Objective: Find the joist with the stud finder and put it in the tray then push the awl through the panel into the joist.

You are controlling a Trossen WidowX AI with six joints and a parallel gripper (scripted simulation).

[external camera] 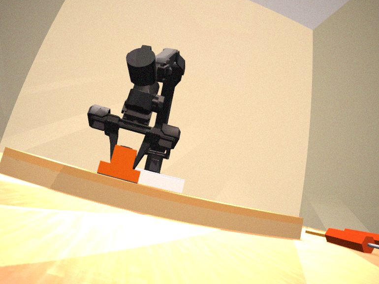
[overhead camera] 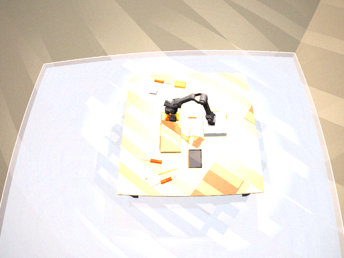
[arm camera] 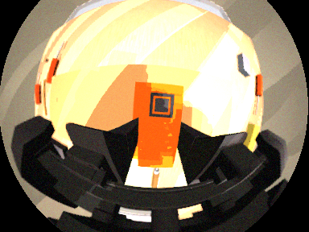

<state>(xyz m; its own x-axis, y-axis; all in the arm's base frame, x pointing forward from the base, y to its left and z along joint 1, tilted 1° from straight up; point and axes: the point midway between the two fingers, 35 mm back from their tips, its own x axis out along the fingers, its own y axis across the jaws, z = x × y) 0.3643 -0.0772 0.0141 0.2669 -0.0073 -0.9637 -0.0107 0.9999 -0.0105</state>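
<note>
The dark grey tray lies 400 mm to the left of my gripper tip, 220 mm behind it and 50 mm below it. From my gripper tip the other things lie so: square indicator 30 mm above, 20 mm ahead; then grey block 320 mm to the right, 200 mm ahead, 50 mm below; then stud finder 20 mm above, 10 mm ahead.
</note>
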